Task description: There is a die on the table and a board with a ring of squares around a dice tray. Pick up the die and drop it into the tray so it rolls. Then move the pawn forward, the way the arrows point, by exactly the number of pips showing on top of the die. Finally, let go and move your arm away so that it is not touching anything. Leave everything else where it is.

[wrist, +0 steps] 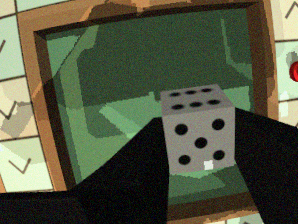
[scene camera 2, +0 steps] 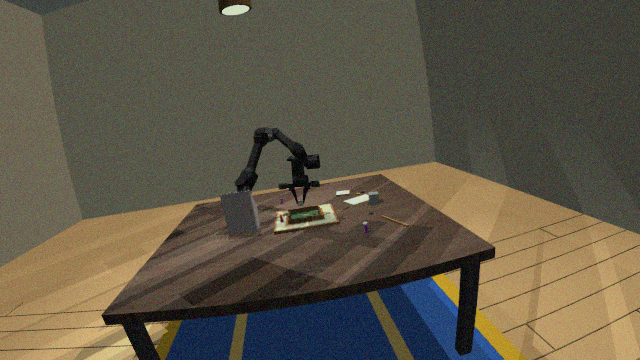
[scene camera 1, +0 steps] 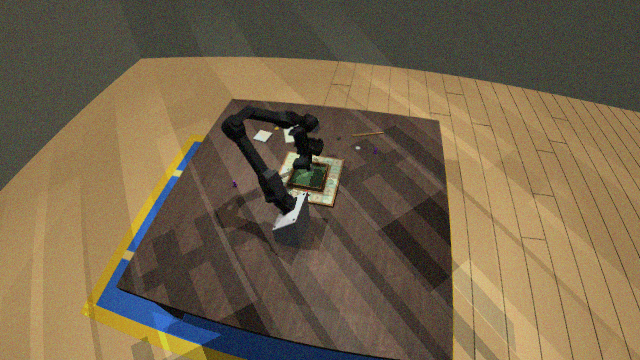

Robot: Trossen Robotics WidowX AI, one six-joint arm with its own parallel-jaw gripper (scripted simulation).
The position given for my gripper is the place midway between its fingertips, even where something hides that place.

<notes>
My gripper (wrist: pixel 194 123) carries a grey die (wrist: pixel 199 122). Further things: a green dice tray (wrist: pixel 108 79).
</notes>
